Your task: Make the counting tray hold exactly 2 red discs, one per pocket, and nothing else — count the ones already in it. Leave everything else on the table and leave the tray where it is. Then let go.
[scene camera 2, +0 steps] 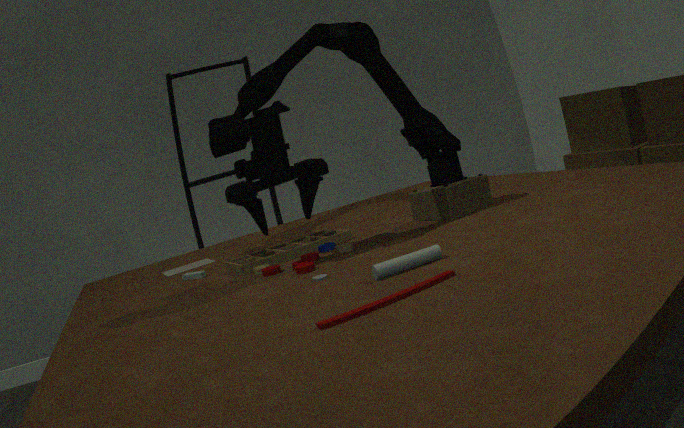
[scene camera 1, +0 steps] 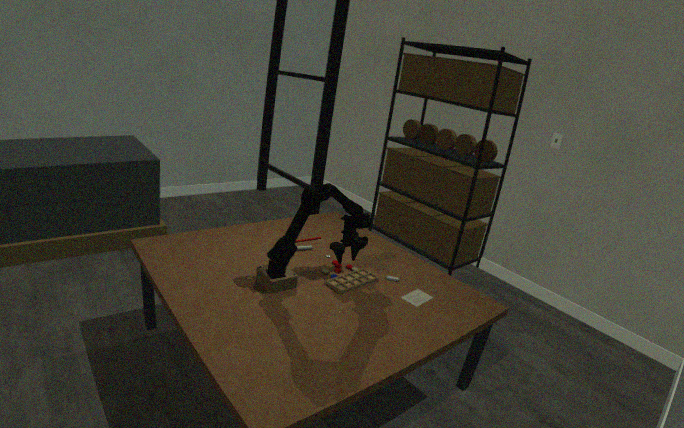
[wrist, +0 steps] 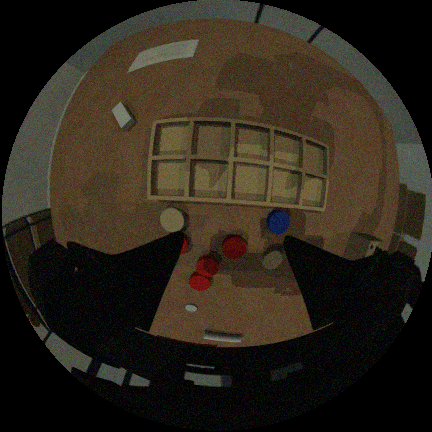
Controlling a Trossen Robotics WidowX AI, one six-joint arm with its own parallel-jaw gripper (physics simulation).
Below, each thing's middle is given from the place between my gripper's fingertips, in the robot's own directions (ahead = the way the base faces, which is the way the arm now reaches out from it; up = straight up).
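Counting tray (wrist: 214,159): 80 mm to the right of my hand, 50 mm below it. Grey flat plate (wrist: 180,49), counted from my hand: 200 mm ahead, 290 mm to the right, 60 mm below. Red rod (scene camera 2: 414,289), same hand: 390 mm to the left, 60 mm below.
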